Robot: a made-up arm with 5 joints. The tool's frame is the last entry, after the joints. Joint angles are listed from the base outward. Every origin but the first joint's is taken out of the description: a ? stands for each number. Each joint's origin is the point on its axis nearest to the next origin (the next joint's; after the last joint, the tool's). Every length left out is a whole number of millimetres.
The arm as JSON. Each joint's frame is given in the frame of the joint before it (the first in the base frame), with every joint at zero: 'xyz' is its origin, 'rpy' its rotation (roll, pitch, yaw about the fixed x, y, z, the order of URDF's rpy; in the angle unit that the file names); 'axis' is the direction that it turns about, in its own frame. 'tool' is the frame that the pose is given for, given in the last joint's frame.
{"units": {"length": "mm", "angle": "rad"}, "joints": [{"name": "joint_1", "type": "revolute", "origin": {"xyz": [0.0, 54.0, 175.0], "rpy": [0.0, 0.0, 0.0]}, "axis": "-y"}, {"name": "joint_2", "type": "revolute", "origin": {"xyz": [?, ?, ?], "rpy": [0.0, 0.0, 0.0]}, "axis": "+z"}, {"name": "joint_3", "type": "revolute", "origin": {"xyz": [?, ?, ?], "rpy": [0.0, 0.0, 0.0]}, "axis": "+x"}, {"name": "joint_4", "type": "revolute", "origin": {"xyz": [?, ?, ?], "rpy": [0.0, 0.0, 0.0]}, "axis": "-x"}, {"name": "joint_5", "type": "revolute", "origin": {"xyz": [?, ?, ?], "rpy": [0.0, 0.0, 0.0]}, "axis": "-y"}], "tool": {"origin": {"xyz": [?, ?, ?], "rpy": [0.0, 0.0, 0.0]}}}
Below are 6 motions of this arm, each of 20 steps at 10 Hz.
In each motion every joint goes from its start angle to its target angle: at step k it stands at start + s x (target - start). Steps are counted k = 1, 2, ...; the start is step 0. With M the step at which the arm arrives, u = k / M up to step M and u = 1 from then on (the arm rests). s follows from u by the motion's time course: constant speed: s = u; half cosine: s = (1 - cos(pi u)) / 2; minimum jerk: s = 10 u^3 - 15 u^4 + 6 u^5.
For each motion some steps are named. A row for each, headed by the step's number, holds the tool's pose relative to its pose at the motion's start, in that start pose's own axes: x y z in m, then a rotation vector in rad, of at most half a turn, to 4 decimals.
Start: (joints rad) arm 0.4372 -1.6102 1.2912 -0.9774 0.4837
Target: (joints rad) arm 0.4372 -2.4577 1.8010 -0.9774 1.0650
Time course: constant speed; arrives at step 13
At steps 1, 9, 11, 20:
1: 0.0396 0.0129 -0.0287 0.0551 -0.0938 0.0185
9: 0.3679 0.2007 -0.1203 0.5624 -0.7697 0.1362
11: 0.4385 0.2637 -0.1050 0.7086 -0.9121 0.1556
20: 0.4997 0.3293 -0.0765 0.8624 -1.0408 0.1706

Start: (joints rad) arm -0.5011 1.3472 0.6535 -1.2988 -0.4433
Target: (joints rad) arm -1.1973 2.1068 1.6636 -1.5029 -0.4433
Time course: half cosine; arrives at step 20
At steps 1, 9, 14, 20:
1: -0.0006 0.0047 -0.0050 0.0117 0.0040 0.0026
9: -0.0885 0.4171 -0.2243 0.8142 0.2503 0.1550
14: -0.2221 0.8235 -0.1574 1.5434 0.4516 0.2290
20: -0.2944 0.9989 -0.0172 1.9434 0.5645 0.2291

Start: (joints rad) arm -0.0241 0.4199 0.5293 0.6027 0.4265
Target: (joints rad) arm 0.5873 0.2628 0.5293 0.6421 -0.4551
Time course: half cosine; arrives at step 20
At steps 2, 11, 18, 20:
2: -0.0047 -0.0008 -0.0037 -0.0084 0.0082 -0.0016
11: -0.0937 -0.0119 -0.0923 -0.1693 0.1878 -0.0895
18: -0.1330 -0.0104 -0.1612 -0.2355 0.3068 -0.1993
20: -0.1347 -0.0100 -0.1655 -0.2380 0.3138 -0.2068

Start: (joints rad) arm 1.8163 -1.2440 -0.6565 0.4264 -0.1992
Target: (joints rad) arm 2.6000 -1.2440 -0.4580 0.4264 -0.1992
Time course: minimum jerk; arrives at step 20
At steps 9, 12, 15, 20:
9: 0.0156 0.1179 -0.0602 0.3927 -0.0517 -0.0111
12: 0.0298 0.2076 -0.0755 0.6581 -0.0912 -0.0169
15: 0.0423 0.2788 -0.0719 0.8637 -0.1244 -0.0207
20: 0.0488 0.3128 -0.0652 0.9631 -0.1413 -0.0223

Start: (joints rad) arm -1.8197 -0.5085 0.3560 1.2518 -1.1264
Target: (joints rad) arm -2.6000 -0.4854 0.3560 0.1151 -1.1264
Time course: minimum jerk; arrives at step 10
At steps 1, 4, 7, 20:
1: 0.0011 -0.0028 0.0009 -0.0014 0.0035 0.0079
4: 0.0409 -0.0892 0.0330 -0.0306 0.1592 0.2800
7: 0.0793 -0.1731 0.0684 0.0341 0.5222 0.6623
20: 0.0765 -0.1875 0.0739 0.0878 0.6533 0.7553

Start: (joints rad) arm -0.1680 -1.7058 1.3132 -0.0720 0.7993
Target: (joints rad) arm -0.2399 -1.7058 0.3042 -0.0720 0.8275
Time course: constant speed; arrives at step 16
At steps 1, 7, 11, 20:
1: 0.0105 -0.0101 0.0094 -0.0466 -0.0019 0.0489
7: 0.0820 -0.0492 0.0742 -0.3246 -0.0138 0.3435
11: 0.1342 -0.0528 0.1217 -0.5084 -0.0219 0.5414
20: 0.1978 -0.0311 0.1800 -0.7365 -0.0319 0.7904

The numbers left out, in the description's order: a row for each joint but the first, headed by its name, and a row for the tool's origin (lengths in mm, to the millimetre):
joint_2: -364.0 0.0 -83.0
joint_3: -3.0 196.0 0.0
joint_4: 0.0 134.0 -43.0
joint_5: 0.0 -323.0 99.0
tool: -86.0 0.0 -218.0

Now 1 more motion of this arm.
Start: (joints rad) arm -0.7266 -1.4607 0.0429 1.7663 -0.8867
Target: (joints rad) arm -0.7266 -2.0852 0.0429 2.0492 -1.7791
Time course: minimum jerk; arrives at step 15
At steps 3, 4, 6, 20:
3: -0.0116 -0.0005 0.0251 -0.0146 0.0874 -0.0094
4: -0.0226 -0.0005 0.0545 -0.0307 0.1838 -0.0203
6: -0.0428 0.0040 0.1537 -0.0802 0.4775 -0.0570
20: 0.0812 0.0783 0.5272 -0.2609 1.4833 -0.2415

